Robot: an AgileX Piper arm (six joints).
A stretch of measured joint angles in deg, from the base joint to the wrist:
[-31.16, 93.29, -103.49, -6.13, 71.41, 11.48]
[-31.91, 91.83, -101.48, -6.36, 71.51, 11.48]
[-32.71, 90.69, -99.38, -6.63, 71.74, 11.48]
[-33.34, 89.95, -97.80, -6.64, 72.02, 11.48]
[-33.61, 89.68, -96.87, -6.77, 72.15, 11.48]
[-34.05, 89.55, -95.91, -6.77, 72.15, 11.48]
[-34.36, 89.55, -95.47, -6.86, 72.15, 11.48]
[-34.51, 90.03, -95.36, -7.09, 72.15, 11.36]
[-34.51, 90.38, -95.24, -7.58, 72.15, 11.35]
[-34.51, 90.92, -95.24, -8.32, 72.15, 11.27]
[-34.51, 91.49, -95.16, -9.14, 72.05, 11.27]
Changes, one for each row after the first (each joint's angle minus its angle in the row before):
[-0.75, -1.46, 2.01, -0.23, 0.10, 0.00]
[-0.80, -1.14, 2.10, -0.27, 0.23, 0.00]
[-0.63, -0.74, 1.58, -0.01, 0.28, 0.00]
[-0.27, -0.27, 0.93, -0.13, 0.13, 0.00]
[-0.44, -0.13, 0.96, 0.00, 0.00, 0.00]
[-0.31, 0.00, 0.44, -0.09, 0.00, 0.00]
[-0.15, 0.48, 0.11, -0.23, 0.00, -0.12]
[0.00, 0.35, 0.12, -0.49, 0.00, -0.01]
[0.00, 0.54, 0.00, -0.74, 0.00, -0.08]
[0.00, 0.57, 0.08, -0.82, -0.10, 0.00]

